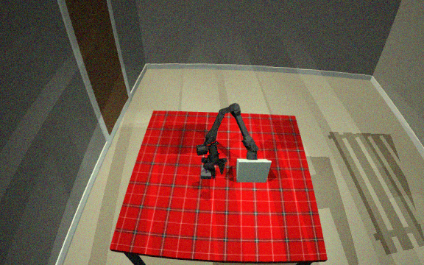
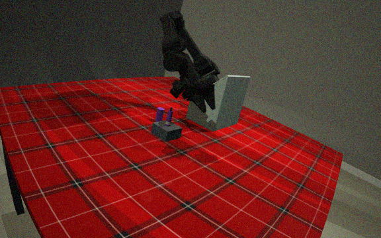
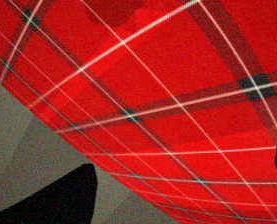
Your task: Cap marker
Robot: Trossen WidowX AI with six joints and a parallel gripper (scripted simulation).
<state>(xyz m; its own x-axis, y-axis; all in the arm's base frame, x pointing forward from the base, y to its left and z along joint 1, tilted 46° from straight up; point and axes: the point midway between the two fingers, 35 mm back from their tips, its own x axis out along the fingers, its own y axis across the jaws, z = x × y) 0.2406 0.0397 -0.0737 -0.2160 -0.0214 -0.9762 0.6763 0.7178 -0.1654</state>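
Right now my gripper tip is 190 mm to the left of the purple cap and 90 mm above it.
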